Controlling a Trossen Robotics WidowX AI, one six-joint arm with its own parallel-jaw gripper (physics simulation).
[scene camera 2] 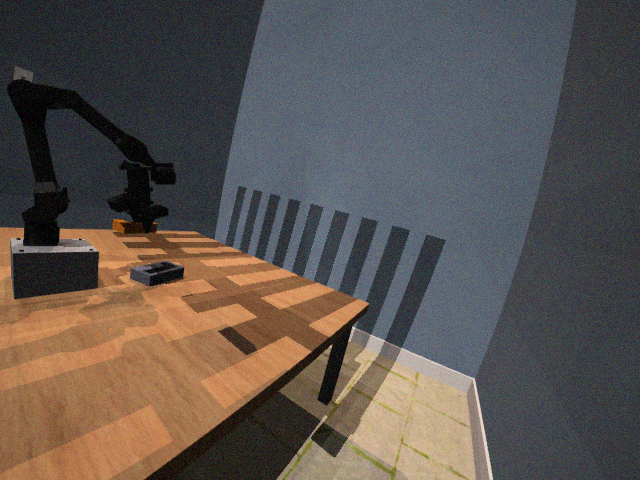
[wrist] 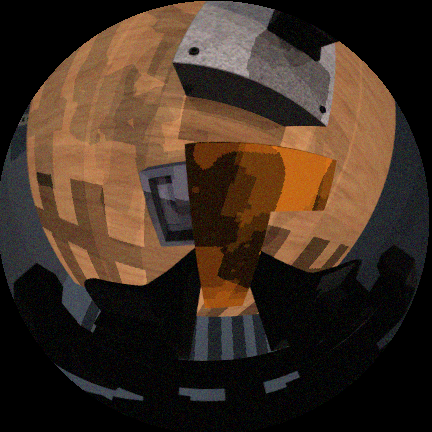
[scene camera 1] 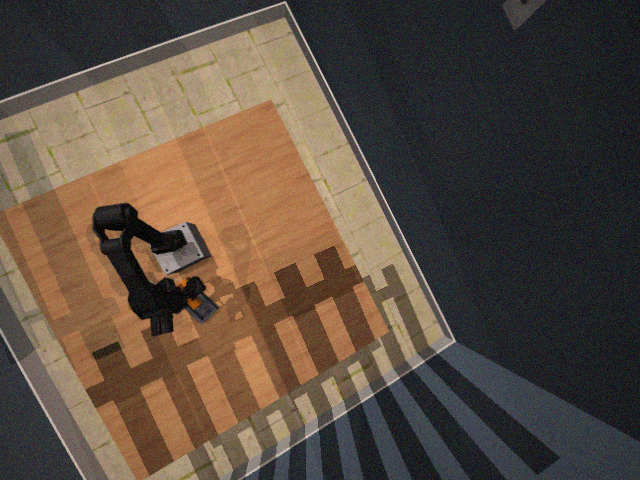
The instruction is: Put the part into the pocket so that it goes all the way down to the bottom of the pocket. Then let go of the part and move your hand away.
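Frame: origin at the arm's base, x left, y back, z up, level; millimetres.
Seen in the pictures: gripper, between the fingertips: (scene camera 2: 143, 231) (wrist: 221, 249) (scene camera 1: 193, 298); arm's base, origin of its link: (scene camera 2: 40, 243) (scene camera 1: 176, 240).
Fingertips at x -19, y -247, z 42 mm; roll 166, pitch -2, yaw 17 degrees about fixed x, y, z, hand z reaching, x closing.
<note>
Offsets run from my fingertips to a thing's top centre. Level surfaces: height alone.
An orange L-shaped part @(dx +8, dy +23, dz +32 mm) (scene camera 1: 194, 302) (scene camera 2: 123, 226) (wrist: 230, 185) is held in my gripper (scene camera 1: 187, 293) (scene camera 2: 147, 224) (wrist: 221, 249), which is shut on its narrow leg. In the wrist view its wide end points away from the fingers, with an arm to the right. The grey-blue pocket block @(dx -46, dy -42, dz -110 mm) (scene camera 1: 205, 316) (scene camera 2: 142, 277) (wrist: 165, 171) lies on the table. Its pocket faces up, and the part is outside it. In the wrist view the part covers the block's right side. In scene camera 2 the part is beyond the block, apart from it. Its exact height is hard to tell.
The arm's grey base box (scene camera 1: 175, 262) (scene camera 2: 54, 273) (wrist: 220, 40) stands on the wooden table @(dz -147 mm) (scene camera 1: 258, 196) (scene camera 2: 103, 372) (wrist: 120, 120), close to the block. Striped shadows cross the table. The table's edge and a dark leg (scene camera 2: 334, 366) show in scene camera 2.
</note>
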